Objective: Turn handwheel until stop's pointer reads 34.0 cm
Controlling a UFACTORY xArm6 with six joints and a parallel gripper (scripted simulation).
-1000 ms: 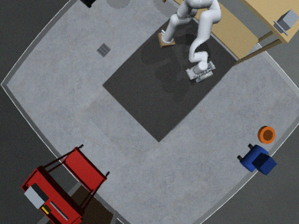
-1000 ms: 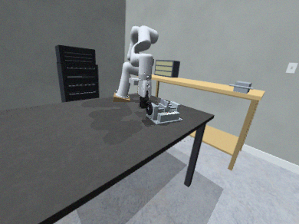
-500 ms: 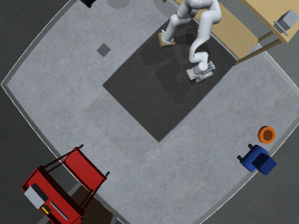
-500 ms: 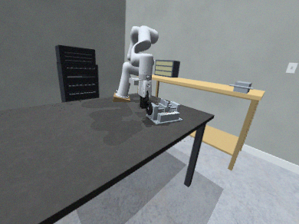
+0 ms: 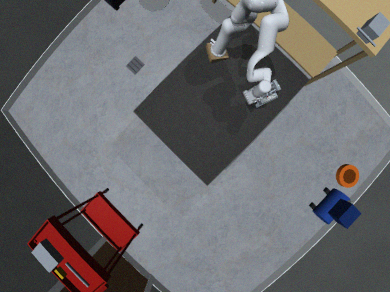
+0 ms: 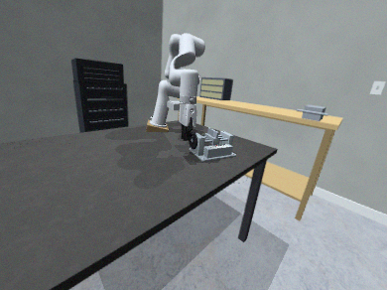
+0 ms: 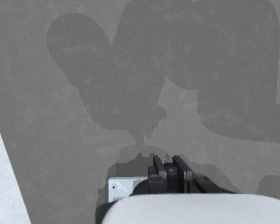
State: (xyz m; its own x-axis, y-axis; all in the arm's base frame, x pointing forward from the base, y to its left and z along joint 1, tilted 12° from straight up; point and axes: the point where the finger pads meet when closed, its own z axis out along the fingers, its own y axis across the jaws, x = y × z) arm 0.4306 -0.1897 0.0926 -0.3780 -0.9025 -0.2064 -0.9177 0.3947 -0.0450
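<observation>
Now: the upright knob 10 mm to the left of my hand. Also, from my hand: handwheel: 20 mm to the left, 10 mm below, 10 mm ahead; then sliding stop: 140 mm to the left, 70 mm ahead, 10 mm below.
</observation>
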